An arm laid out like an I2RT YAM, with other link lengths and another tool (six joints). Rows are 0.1 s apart.
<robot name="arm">
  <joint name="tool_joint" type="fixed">
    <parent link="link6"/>
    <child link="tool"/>
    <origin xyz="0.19 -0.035 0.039" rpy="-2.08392 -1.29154 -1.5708"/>
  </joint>
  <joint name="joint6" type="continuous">
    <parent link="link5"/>
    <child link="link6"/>
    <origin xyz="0.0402 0 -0.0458"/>
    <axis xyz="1 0 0"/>
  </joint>
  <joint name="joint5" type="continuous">
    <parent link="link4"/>
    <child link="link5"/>
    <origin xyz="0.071 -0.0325 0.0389"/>
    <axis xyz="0 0 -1"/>
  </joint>
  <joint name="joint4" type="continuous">
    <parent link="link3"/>
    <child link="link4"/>
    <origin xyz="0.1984 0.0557 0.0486"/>
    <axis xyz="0 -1 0"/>
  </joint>
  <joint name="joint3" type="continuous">
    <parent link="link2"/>
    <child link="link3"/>
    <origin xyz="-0.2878 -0.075 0"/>
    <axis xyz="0 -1 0"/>
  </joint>
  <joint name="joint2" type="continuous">
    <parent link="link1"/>
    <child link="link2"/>
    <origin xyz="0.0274 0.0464 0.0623"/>
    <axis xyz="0 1 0"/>
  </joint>
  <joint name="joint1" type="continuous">
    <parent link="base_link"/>
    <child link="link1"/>
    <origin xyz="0 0 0.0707"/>
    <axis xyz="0 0 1"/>
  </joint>
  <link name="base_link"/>
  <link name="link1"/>
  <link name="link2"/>
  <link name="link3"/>
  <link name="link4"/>
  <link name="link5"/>
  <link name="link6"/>
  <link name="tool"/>
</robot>
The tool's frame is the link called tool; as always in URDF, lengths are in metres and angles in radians. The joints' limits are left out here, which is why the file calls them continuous.
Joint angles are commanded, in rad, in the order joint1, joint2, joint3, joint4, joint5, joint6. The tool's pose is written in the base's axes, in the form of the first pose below.
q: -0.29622 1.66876 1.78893 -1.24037 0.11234 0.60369
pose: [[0.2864, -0.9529, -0.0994, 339.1], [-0.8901, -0.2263, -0.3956, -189.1], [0.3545, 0.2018, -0.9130, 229.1], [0, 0, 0, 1]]
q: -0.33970 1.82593 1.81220 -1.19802 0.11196 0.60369
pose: [[0.2760, -0.9411, -0.1951, 356.9], [-0.9118, -0.1922, -0.3628, -212.8], [0.3039, 0.2781, -0.9112, 183.9], [0, 0, 0, 1]]
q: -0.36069 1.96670 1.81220 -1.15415 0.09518 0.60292
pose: [[0.2852, -0.9172, -0.2782, 368.8], [-0.9291, -0.1932, -0.3154, -222.5], [0.2356, 0.3485, -0.9072, 132.2], [0, 0, 0, 1]]
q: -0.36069 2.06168 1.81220 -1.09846 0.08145 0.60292
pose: [[0.2953, -0.9050, -0.3063, 383.4], [-0.9339, -0.2057, -0.2925, -224.7], [0.2017, 0.3724, -0.9059, 97.1], [0, 0, 0, 1]]
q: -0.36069 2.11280 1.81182 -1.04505 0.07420 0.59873
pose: [[0.2999, -0.9051, -0.3013, 396.5], [-0.9332, -0.2128, -0.2895, -227.8], [0.1980, 0.3680, -0.9085, 79.1], [0, 0, 0, 1]]
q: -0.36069 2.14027 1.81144 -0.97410 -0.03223 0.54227
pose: [[0.3621, -0.9072, -0.2140, 426.8], [-0.9187, -0.3086, -0.2464, -212.4], [0.1575, 0.2859, -0.9452, 67.6], [0, 0, 0, 1]]
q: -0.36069 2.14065 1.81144 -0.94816 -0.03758 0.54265
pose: [[0.3589, -0.9140, -0.1894, 434.3], [-0.9176, -0.3085, -0.2505, -213.9], [0.1706, 0.2637, -0.9494, 69.6], [0, 0, 0, 1]]
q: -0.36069 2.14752 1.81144 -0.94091 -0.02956 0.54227
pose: [[0.3575, -0.9139, -0.1921, 435.1], [-0.9171, -0.3047, -0.2572, -216.1], [0.1765, 0.2681, -0.9471, 67.5], [0, 0, 0, 1]]
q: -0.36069 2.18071 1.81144 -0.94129 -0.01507 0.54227
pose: [[0.3601, -0.9048, -0.2274, 431.4], [-0.9183, -0.3008, -0.2575, -218.3], [0.1646, 0.3015, -0.9391, 53.0], [0, 0, 0, 1]]
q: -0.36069 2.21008 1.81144 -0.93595 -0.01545 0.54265
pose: [[0.3633, -0.8979, -0.2484, 430.5], [-0.9198, -0.3033, -0.2491, -217.9], [0.1483, 0.3190, -0.9361, 40.2], [0, 0, 0, 1]]
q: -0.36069 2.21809 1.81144 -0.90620 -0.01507 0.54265
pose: [[0.3601, -0.9042, -0.2295, 437.8], [-0.9186, -0.3007, -0.2566, -220.8], [0.1630, 0.3032, -0.9389, 39.0], [0, 0, 0, 1]]
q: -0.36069 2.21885 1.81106 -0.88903 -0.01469 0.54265
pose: [[0.3575, -0.9087, -0.2155, 442.3], [-0.9176, -0.2988, -0.2622, -222.5], [0.1738, 0.2915, -0.9406, 40.0], [0, 0, 0, 1]]
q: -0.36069 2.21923 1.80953 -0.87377 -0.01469 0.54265
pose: [[0.3553, -0.9123, -0.2038, 445.9], [-0.9167, -0.2975, -0.2666, -223.9], [0.1826, 0.2815, -0.9420, 40.8], [0, 0, 0, 1]]
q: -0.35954 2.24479 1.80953 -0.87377 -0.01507 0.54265
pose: [[0.3606, -0.9050, -0.2258, 443.8], [-0.9179, -0.3013, -0.2581, -222.4], [0.1655, 0.3004, -0.9394, 28.8], [0, 0, 0, 1]]
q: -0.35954 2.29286 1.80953 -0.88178 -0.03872 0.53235
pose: [[0.3811, -0.8860, -0.2643, 439.1], [-0.9176, -0.3275, -0.2253, -214.6], [0.1131, 0.3284, -0.9377, 5.1], [0, 0, 0, 1]]
